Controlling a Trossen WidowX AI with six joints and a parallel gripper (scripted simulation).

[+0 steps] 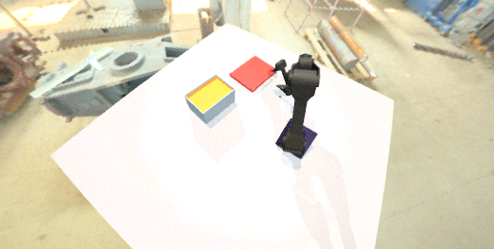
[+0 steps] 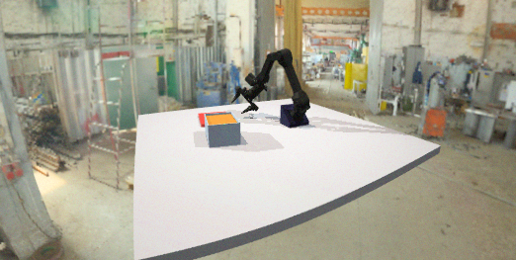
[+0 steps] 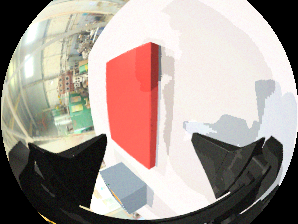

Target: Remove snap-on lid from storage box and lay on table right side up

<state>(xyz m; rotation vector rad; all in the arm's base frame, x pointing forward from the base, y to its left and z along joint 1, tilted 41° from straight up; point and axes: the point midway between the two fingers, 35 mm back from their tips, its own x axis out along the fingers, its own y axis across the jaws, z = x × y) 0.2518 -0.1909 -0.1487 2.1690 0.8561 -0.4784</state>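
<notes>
Right now my gripper tip is 140 mm short of the lid, 50 mm above it and 10 mm to the left of it. The rest, counted from my gripper tip: storage box: 320 mm to the left, 160 mm ahead, 10 mm below.
</notes>
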